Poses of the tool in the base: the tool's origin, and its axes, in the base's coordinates. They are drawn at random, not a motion.
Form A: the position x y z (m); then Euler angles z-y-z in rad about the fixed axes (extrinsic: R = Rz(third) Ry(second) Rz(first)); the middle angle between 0 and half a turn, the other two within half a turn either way.
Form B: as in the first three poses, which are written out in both.
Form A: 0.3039 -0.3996 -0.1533 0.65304 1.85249 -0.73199
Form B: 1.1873 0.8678 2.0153 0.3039 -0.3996 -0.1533
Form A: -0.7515 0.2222 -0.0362 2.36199 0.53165 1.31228
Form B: -2.6830 -0.3689 0.3921 -0.7515 0.2222 -0.0362
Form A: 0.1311 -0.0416 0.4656 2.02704 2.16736 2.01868
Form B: -2.9627 -0.3731 2.2184 0.1311 -0.0416 0.4656
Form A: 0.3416 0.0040 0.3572 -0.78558 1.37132 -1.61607
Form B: -2.9913 0.7656 -1.2924 0.3416 0.0040 0.3572
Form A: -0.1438 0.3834 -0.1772 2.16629 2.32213 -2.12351
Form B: -0.9859 -0.4224 2.4164 -0.1438 0.3834 -0.1772
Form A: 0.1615 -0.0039 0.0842 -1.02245 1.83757 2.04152
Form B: 0.3111 0.5269 -1.8807 0.1615 -0.0039 0.0842
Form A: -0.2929 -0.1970 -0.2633 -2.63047 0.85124 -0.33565
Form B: -2.7722 -0.7155 -0.5091 -0.2929 -0.1970 -0.2633
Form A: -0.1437 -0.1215 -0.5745 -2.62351 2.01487 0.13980
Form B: -0.7851 -0.9019 -2.3362 -0.1437 -0.1215 -0.5745
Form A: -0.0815 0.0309 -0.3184 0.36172 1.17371 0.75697
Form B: 1.5314 1.0402 0.7009 -0.0815 0.0309 -0.3184
